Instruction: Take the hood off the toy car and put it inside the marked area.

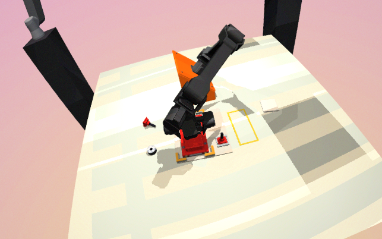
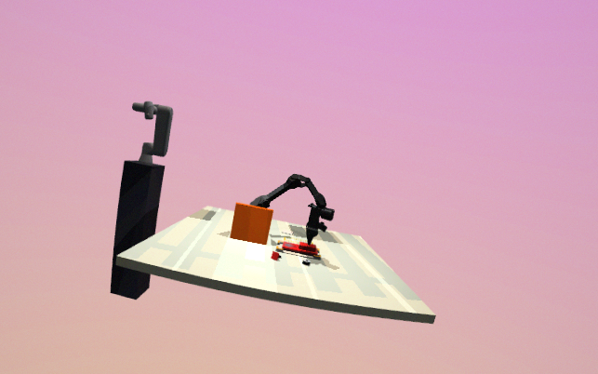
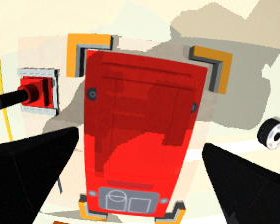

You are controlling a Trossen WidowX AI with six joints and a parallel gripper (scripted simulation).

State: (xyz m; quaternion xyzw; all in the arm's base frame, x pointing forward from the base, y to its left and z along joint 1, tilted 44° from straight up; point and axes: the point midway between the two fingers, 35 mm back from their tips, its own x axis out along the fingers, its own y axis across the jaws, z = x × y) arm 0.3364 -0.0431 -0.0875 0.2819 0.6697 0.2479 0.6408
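The red hood lies 2 cm below my gripper tip. Also, from my gripper tip: pale square tile 39 cm to the left, 11 cm behind, 6 cm below.
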